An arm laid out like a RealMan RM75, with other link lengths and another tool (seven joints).
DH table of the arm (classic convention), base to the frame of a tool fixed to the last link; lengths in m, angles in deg. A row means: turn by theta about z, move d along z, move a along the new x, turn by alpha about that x. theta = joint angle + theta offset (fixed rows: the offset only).
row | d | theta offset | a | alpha
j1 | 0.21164 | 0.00 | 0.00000 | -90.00
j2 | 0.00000 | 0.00 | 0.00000 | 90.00
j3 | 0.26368 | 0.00 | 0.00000 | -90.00
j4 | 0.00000 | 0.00 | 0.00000 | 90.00
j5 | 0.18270 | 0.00 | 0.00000 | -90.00
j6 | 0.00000 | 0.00 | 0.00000 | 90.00
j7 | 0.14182 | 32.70 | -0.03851 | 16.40
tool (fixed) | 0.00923 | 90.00 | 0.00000 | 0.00
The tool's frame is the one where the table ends.
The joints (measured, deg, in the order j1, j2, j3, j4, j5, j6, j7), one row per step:
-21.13 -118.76 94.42 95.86 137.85 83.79 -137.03
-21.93 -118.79 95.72 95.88 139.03 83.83 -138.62
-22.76 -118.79 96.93 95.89 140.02 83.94 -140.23
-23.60 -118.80 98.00 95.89 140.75 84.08 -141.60
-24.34 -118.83 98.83 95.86 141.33 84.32 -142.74
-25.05 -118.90 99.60 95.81 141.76 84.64 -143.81
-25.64 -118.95 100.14 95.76 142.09 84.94 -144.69
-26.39 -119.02 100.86 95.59 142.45 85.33 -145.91
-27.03 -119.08 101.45 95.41 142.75 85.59 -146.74
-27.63 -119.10 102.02 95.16 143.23 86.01 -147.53
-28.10 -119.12 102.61 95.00 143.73 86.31 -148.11
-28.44 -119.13 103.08 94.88 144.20 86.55 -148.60
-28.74 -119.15 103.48 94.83 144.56 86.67 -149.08
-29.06 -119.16 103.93 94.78 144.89 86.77 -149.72
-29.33 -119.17 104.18 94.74 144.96 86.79 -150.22
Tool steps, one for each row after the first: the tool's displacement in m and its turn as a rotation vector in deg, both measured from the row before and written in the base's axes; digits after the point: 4 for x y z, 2 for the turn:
0.0028 0.0003 -0.0024 -0.13 1.07 0.03
0.0029 0.0002 -0.0022 -0.14 0.94 0.08
0.0033 0.0003 -0.0022 -0.21 0.74 -0.07
0.0028 0.0001 -0.0017 -0.23 0.64 -0.01
0.0028 -0.0003 -0.0020 -0.34 0.53 0.04
0.0022 -0.0002 -0.0013 -0.23 0.43 0.09
0.0024 -0.0005 -0.0020 -0.34 0.54 0.28
0.0021 -0.0001 -0.0016 -0.29 0.47 0.06
0.0009 -0.0002 -0.0011 -0.27 0.79 0.16
0.0007 -0.0002 -0.0010 -0.21 0.75 -0.04
0.0003 -0.0001 -0.0006 -0.10 0.65 0.00
0.0007 0.0000 -0.0006 -0.01 0.43 -0.02
0.0008 -0.0002 -0.0007 0.02 0.40 0.07
0.0011 0.0000 -0.0006 0.01 0.09 0.09

